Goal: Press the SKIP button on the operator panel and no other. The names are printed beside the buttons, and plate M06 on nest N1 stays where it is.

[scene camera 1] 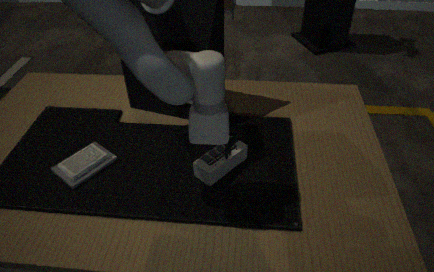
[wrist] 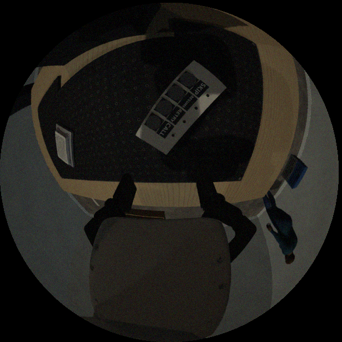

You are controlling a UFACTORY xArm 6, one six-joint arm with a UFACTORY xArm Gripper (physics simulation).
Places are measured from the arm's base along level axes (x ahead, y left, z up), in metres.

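Pixels of known places: gripper, fingertip midpoint: (scene camera 1: 209, 155).
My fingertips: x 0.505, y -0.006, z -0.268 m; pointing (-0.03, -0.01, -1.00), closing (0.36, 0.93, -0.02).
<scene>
Behind a point stands the place of what it marks.
The operator panel (scene camera 1: 217, 169) @[x 0.494, y 0.020, z -0.343 m] (wrist: 190, 116) is a light block set at an angle on the black mat. In the wrist view its dark buttons run from the SKIP button (wrist: 187, 78) at the upper right, through the RESUME button (wrist: 175, 92) and the RETRY button (wrist: 163, 106), to the CALL button (wrist: 152, 121) at the lower left. My gripper (scene camera 1: 227, 149) (wrist: 163, 178) is open and empty, with its fingers pointing down close to the panel's far right end in the scene view. Finger contact with a button cannot be told. Plate M06 (scene camera 1: 85, 162) @[x 0.303, y -0.339, z -0.366 m] (wrist: 61, 146) lies on nest N1 at the left, its print unreadable.
The black mat (scene camera 1: 150, 200) @[x 0.497, y -0.181, z -0.391 m] (wrist: 100, 100) lies on the wooden table (scene camera 1: 345, 180) @[x 0.617, y 0.383, z -0.403 m] (wrist: 277, 100). A large dark block (scene camera 1: 137, 95) @[x 0.034, y -0.126, z -0.340 m] stands behind the arm at the back. A dark pedestal (scene camera 1: 327, 25) stands on the floor beyond. A blue-clad figure (wrist: 282, 227) is off the table's edge.
</scene>
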